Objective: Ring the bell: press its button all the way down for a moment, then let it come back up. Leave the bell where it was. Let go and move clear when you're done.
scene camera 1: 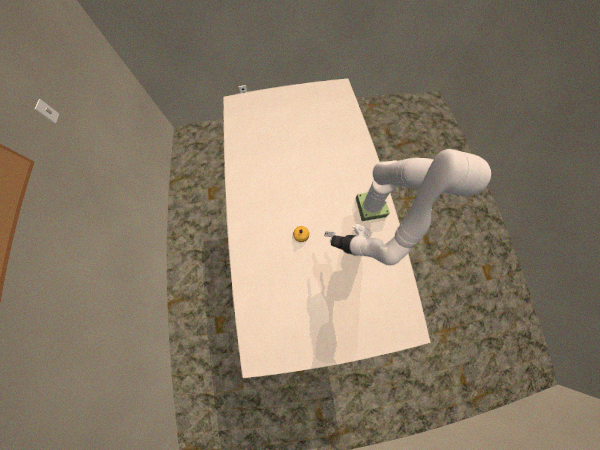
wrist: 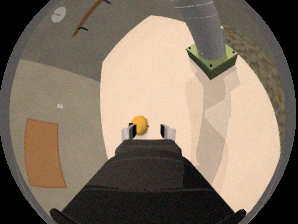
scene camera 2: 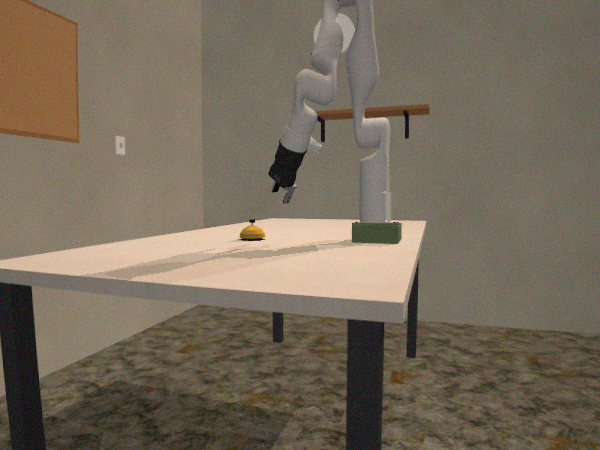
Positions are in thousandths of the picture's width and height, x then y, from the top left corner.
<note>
I see my gripper (scene camera 2: 468, 439).
My gripper is seen too in the wrist view (wrist: 498, 578).
</note>
